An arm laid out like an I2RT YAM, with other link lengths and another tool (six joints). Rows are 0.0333 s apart.
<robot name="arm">
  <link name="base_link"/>
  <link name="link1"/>
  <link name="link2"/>
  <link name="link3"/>
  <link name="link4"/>
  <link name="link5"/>
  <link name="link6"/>
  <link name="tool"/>
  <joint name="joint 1" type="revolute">
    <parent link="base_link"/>
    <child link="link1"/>
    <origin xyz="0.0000 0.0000 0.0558" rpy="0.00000 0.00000 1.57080"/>
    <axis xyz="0 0 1"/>
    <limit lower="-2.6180" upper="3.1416"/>
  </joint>
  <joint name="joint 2" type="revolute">
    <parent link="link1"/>
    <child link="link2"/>
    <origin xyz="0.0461 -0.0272 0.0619" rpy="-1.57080 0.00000 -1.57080"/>
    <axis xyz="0 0 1"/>
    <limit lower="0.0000" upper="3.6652"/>
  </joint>
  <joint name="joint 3" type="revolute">
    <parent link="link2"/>
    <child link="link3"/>
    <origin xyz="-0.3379 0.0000 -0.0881" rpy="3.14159 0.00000 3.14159"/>
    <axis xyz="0 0 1"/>
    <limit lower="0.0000" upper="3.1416"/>
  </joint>
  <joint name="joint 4" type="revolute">
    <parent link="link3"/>
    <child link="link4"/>
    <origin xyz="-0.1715 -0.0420 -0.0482" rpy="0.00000 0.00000 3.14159"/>
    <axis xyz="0 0 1"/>
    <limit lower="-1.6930" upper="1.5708"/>
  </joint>
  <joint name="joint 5" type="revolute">
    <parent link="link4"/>
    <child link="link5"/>
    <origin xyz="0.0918 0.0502 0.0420" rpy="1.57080 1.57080 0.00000"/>
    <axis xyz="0 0 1"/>
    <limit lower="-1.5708" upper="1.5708"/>
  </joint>
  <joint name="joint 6" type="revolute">
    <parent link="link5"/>
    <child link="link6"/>
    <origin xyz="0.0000 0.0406 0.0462" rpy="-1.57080 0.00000 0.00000"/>
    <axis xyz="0 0 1"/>
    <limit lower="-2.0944" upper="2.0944"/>
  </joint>
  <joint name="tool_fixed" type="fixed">
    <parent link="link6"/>
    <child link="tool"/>
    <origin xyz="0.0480 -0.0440 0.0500" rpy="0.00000 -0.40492 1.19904"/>
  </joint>
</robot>
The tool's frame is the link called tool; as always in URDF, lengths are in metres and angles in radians.
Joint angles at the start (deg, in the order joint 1, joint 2, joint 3, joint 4, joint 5, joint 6):
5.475, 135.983, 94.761, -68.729, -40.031, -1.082
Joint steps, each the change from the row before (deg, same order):
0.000, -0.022, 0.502, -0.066, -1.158, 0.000
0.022, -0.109, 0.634, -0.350, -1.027, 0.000
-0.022, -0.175, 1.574, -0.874, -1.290, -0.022
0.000, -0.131, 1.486, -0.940, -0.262, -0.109
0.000, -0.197, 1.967, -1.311, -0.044, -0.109
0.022, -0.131, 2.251, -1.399, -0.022, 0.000
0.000, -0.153, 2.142, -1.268, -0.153, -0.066
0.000, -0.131, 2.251, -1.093, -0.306, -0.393
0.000, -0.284, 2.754, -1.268, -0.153, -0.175
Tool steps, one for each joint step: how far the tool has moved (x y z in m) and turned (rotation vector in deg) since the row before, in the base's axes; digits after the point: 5 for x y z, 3 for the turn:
0.00208, 0.00097, 0.00267, 1.129, -0.352, -0.391
0.00177, 0.00096, 0.00357, 1.002, -0.299, -0.317
0.00383, 0.00100, 0.00645, 1.307, -0.769, -0.420
0.00272, 0.00035, 0.00460, 0.344, -0.723, -0.005
0.00316, 0.00027, 0.00593, 0.153, -0.918, 0.062
0.00372, 0.00051, 0.00623, 0.115, -0.976, 0.016
0.00339, 0.00038, 0.00633, 0.262, -1.053, 0.006
0.00356, 0.00029, 0.00643, 0.513, -1.521, 0.199
0.00411, 0.00038, 0.00844, 0.357, -1.867, 0.089

